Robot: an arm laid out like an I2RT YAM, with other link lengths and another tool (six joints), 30 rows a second.
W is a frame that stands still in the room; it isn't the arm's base.
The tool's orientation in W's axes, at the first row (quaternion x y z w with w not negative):
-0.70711 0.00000 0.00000 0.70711
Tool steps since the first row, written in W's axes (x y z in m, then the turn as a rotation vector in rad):
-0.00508 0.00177 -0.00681 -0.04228 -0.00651 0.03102
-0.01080 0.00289 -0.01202 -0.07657 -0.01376 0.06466
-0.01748 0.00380 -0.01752 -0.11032 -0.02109 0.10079
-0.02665 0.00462 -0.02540 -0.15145 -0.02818 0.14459
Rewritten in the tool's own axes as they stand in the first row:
-0.00508 0.00681 0.00177 -0.04228 -0.03102 -0.00651
-0.01080 0.01202 0.00289 -0.07657 -0.06466 -0.01376
-0.01748 0.01752 0.00380 -0.11032 -0.10079 -0.02109
-0.02665 0.02540 0.00462 -0.15145 -0.14459 -0.02818

